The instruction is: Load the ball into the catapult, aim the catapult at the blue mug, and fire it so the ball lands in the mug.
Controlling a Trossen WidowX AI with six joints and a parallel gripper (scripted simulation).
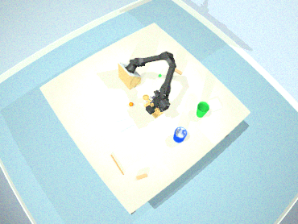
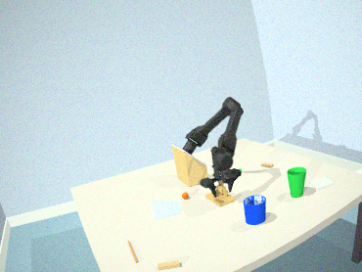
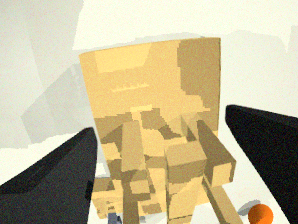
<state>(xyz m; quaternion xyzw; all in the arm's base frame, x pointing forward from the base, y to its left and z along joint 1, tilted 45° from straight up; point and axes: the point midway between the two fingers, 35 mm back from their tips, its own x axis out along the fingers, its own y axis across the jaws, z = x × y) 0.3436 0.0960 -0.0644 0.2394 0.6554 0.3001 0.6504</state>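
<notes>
The orange ball lies 160 mm behind my gripper tip, 130 mm to the right of it and 20 mm below it. Round my gripper tip: small green ball (260 mm behind, 230 mm to the left, 20 mm below); then blue mug (270 mm ahead, 10 mm to the left); then wooden catapult (70 mm behind, 10 mm to the left, 20 mm above).
</notes>
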